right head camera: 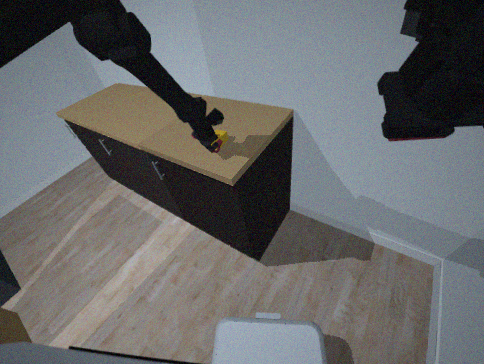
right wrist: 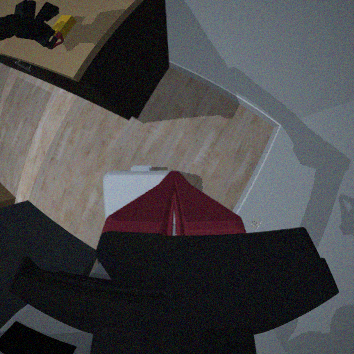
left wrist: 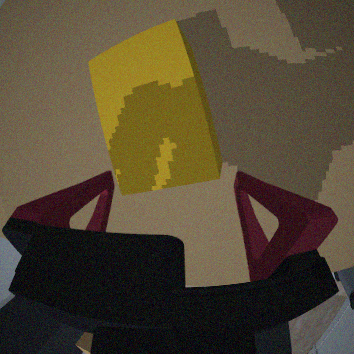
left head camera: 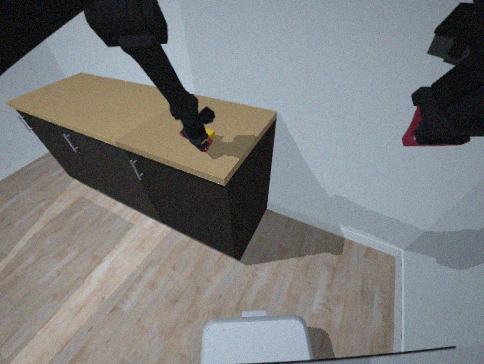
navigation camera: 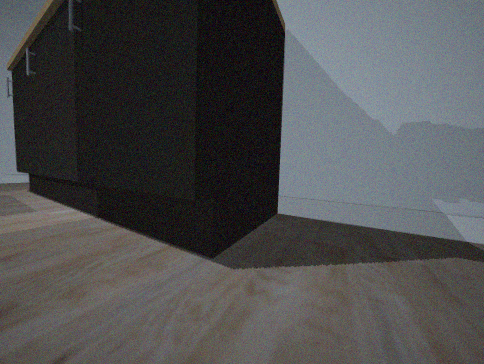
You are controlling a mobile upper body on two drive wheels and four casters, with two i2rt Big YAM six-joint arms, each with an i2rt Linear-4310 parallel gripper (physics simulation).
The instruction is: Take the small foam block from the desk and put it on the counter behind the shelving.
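Places are measured from the left arm's base along level axes (x up, y left, z back), in metres.
Where they show: left gripper, fingertip midpoint: (right head camera: 211,146) (right wrist: 55,36) (left wrist: 173,177) (left head camera: 199,145); right gripper, fingertip midpoint: (right head camera: 389,136) (right wrist: 173,178) (left head camera: 404,142).
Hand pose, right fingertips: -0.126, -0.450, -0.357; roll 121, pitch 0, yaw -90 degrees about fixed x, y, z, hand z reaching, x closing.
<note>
Each offset is from my right fingertips to the centre of the thing, as dx, dy, dz. "spot": to the spot under its first point. Level surfaces: height alone.
The yellow foam block @(-0.352, +0.427, -0.550) (left head camera: 212,134) (right head camera: 222,135) (left wrist: 160,115) (right wrist: 64,24) is at the wooden top of the dark counter @(dx -0.374) (left head camera: 110,102) (right head camera: 120,107) (right wrist: 75,67), near its right end. My left gripper (left wrist: 173,177) is open, its red fingers apart, with the block's near end just beyond the fingertips in the left wrist view. In both head views my left gripper partly hides the block. My right gripper (right wrist: 173,178) is shut and empty, held high off to the right of the counter. The desk and the shelving do not show clearly.
The counter's dark front @(spot: -0.894, +0.513, -0.424) (navigation camera: 135,100) with metal handles faces the wood floor @(dx -1.284) (navigation camera: 250,310). A pale wall (left head camera: 325,75) stands behind it. A white rounded box-like thing (left head camera: 255,340) (right head camera: 270,342) is at the bottom of the head views. A brown edge (right head camera: 12,327) shows at the lower left.
</note>
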